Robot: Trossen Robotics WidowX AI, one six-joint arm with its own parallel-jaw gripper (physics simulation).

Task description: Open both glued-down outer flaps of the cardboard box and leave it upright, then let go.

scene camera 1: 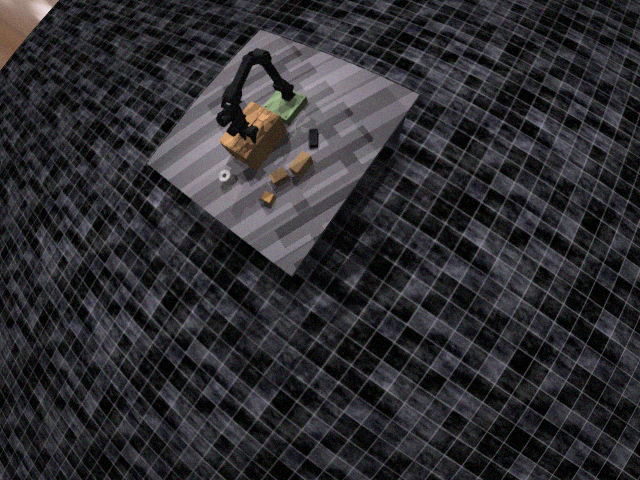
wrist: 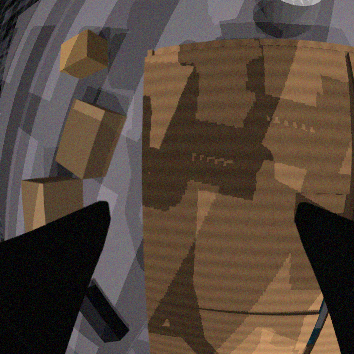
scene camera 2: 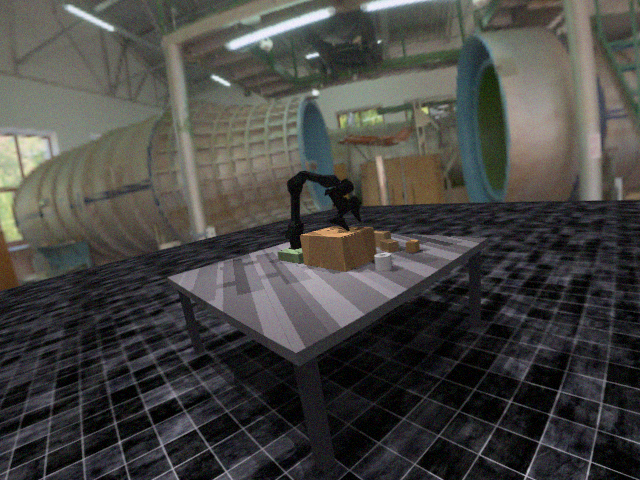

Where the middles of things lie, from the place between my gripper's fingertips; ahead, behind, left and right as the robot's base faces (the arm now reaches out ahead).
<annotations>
The black block (wrist: 94, 307) is 25 cm behind my hand, 21 cm to the left of it and 15 cm below it.
</annotations>
